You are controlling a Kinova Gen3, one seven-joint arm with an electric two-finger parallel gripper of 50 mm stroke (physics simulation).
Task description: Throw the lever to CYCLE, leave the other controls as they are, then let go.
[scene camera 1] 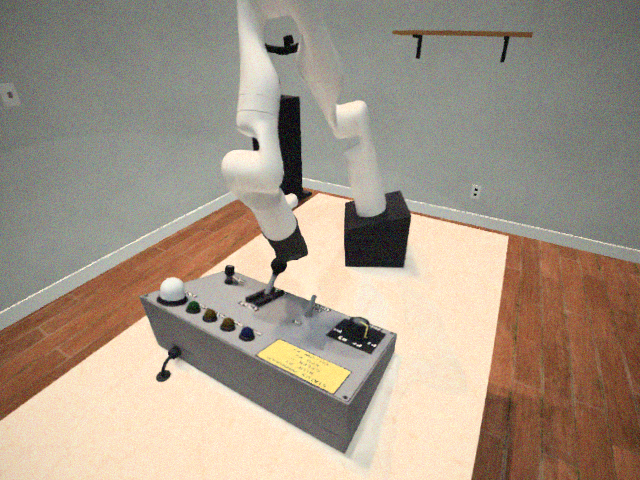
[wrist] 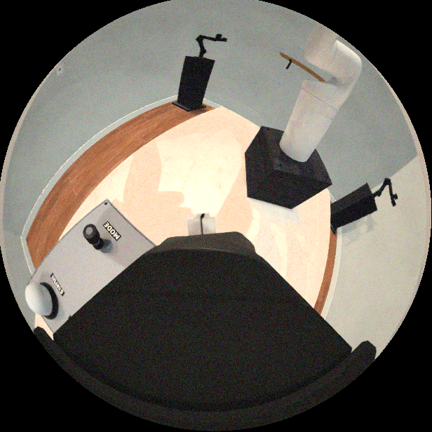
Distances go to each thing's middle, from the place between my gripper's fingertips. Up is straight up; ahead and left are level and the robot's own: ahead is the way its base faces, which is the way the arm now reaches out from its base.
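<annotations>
With the grey control box (wrist: 74,270) as my reference, I find my gripper 3 cm above it, 9 cm to the right of it and 21 cm short of it.
</annotations>
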